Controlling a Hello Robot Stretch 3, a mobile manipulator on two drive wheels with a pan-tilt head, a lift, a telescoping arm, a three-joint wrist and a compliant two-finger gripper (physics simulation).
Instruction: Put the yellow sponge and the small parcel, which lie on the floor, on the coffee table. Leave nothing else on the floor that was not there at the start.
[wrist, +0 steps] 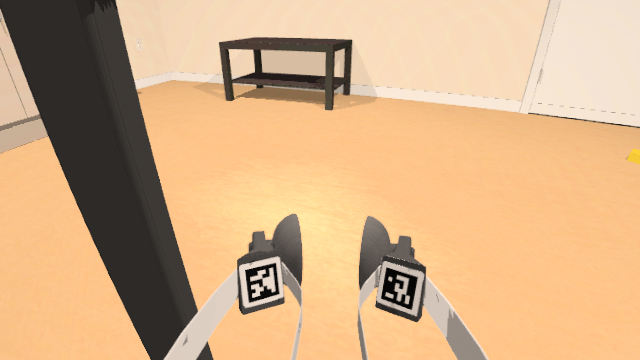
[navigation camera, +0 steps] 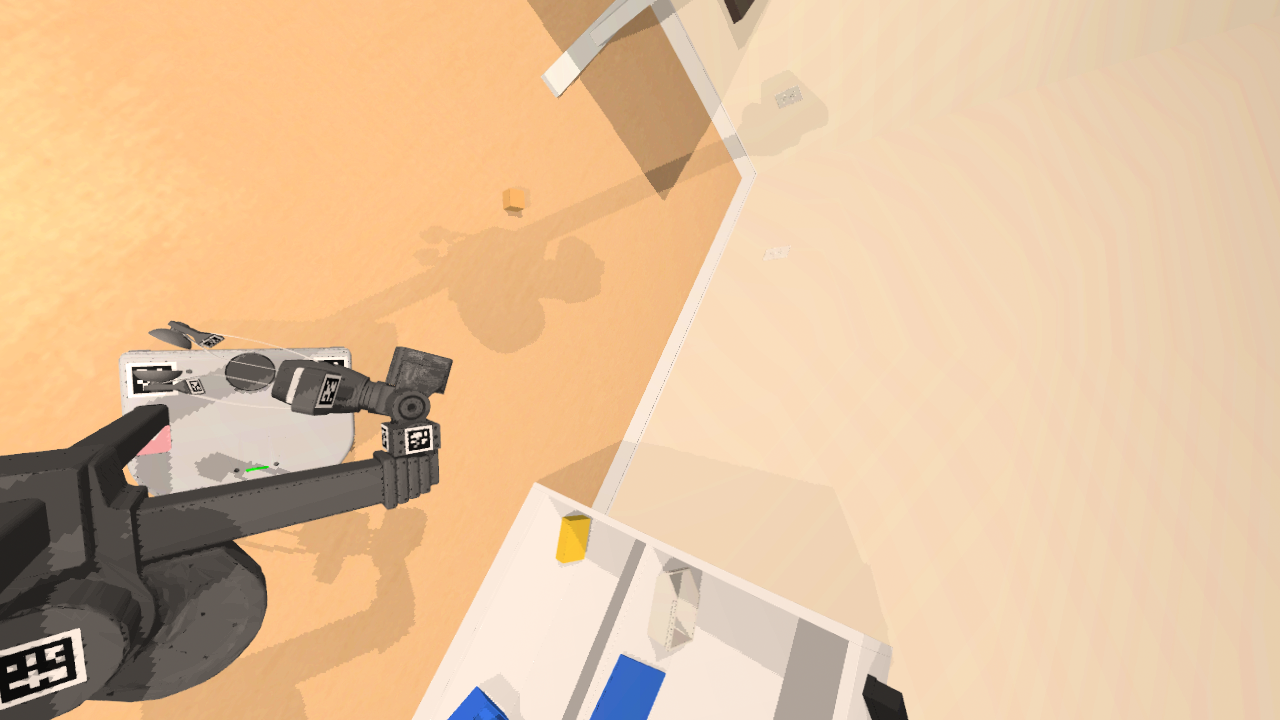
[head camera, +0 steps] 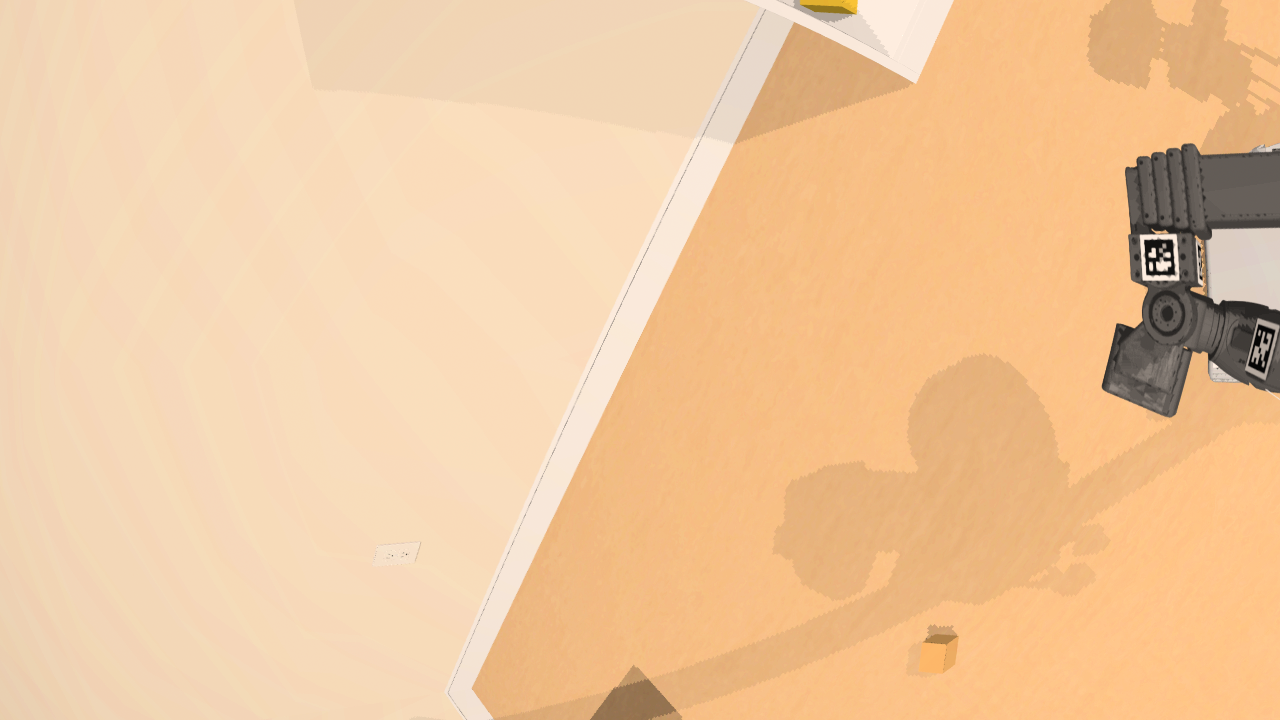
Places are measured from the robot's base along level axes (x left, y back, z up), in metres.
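Pixels of known places: gripper, between the fingertips: (wrist: 330, 240) (navigation camera: 143, 351); robot's base, origin of its link: (navigation camera: 250, 370).
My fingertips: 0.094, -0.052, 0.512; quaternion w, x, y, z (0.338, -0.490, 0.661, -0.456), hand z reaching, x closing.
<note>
Ahead of a thing's pixels: the offset from my fingertips to its top centre, as dx, dy, dz. "spot": to the spot under its first point. Level surfaces: height alone.
The small parcel {-0.739, -0.466, -0.461} (head camera: 938, 654) (navigation camera: 512, 198), a small orange-tan box, lies on the floor. The yellow sponge (wrist: 635, 156) lies on the floor, cut off by the right edge of the wrist view. The dark brown coffee table {dz -0.061} (wrist: 287, 41) stands against the far wall in the wrist view, with a lower shelf. My gripper (navigation camera: 163, 355) (wrist: 330, 240) is open and empty, its two fingers apart. It is over the pale robot base in the navigation view, well away from the parcel. The fingers are out of frame in the head view.
A white shelf unit (head camera: 930, 22) (navigation camera: 613, 608) holds a yellow block {-0.884, +0.679, -0.366} (head camera: 829, 5) (navigation camera: 572, 539), blue items {-0.714, +0.852, +0.077} (navigation camera: 631, 687) and a pale object {spot: -0.800, +0.634, +0.143} (navigation camera: 675, 608). A white desk leg (navigation camera: 572, 67) stands near the wall corner. My dark mast (wrist: 110, 175) crosses the wrist view's left side. A door (wrist: 590, 65) is at right.
</note>
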